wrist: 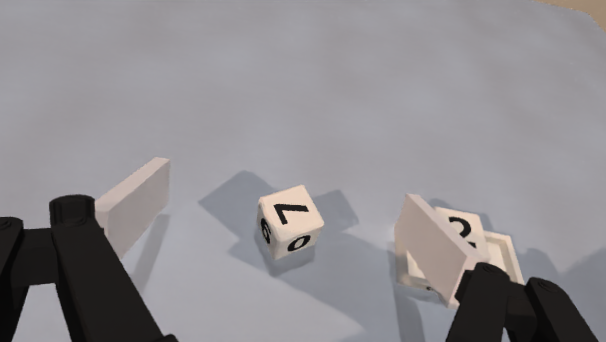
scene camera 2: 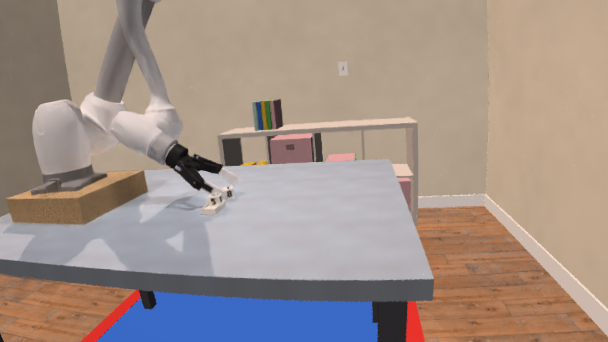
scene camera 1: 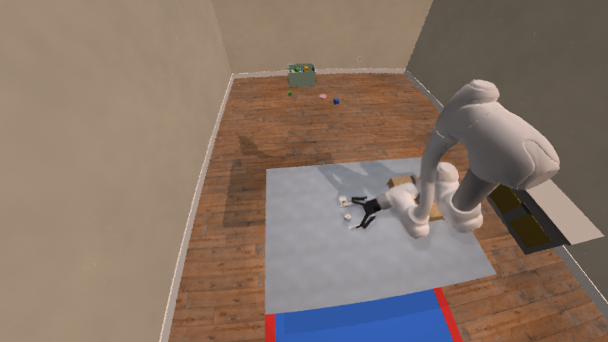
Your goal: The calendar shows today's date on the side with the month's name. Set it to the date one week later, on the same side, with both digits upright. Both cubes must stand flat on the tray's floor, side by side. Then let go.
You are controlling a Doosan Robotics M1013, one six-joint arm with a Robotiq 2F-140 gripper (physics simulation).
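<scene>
A white tray (scene camera 1: 343, 204) (scene camera 2: 210, 211) (wrist: 511, 250) lies on the table. One white cube (scene camera 2: 215, 200) (wrist: 464, 229) stands in it, a 2 on its upper face in the wrist view, 5 and 1 in scene camera 2. The other cube (scene camera 1: 348, 217) (scene camera 2: 229, 192) (wrist: 290, 220) is outside, beside the tray, showing 7, 0 and a 6 or 9; whether it rests flat is unclear. My gripper (scene camera 1: 354, 215) (scene camera 2: 222, 183) (wrist: 289, 197) is wide open, slanted, its fingers either side of this cube and apart from it. The right finger hides part of tray and cube in the wrist view.
The grey table (scene camera 1: 310, 265) (scene camera 2: 320, 240) carries the arm's wooden base block (scene camera 1: 400, 182) (scene camera 2: 50, 210). A shelf unit (scene camera 2: 412, 150) with books (scene camera 2: 267, 115) stands behind the table. A green toy box (scene camera 1: 302, 79) stands on the far floor.
</scene>
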